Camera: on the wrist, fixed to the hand. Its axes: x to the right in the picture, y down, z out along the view.
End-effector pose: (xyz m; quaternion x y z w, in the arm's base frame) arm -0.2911 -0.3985 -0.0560 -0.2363 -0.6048 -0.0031 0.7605
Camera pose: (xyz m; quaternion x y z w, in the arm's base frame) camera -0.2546 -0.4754 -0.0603 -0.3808 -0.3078 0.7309 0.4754
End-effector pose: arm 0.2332 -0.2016 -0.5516 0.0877 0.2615 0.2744 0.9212
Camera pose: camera 0.2149 -0.2561 -0.6145 0.5206 0.0655 0.7529 0.3973
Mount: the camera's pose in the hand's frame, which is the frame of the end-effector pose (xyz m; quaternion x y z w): -0.0158 -0.0562 -0.0621 0.2658 -0.1204 0.7149 0.6354
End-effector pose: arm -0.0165 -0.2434 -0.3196 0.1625 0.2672 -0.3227 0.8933
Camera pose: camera -0.0872 -0.2484 -0.3670 0.4929 -0.1397 0.3430 0.7873
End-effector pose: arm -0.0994 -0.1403 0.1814 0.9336 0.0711 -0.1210 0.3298
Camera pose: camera -0.1154 -0.0584 0.1988 0.7171 -0.6941 0.0276 0.0565
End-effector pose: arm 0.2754 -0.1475 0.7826 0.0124 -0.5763 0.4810 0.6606
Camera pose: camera 0.3605 -0.1520 0.7798 -0.1706 -0.3267 0.9296 0.0032
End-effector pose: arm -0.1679 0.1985 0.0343 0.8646 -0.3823 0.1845 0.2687
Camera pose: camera -0.1423 0.2767 0.0567 -0.3697 0.8444 -0.3069 0.2370
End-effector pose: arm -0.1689 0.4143 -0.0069 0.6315 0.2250 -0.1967 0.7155
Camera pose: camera -0.2182 0.4688 -0.0500 0.7286 -0.4469 0.2507 0.4545
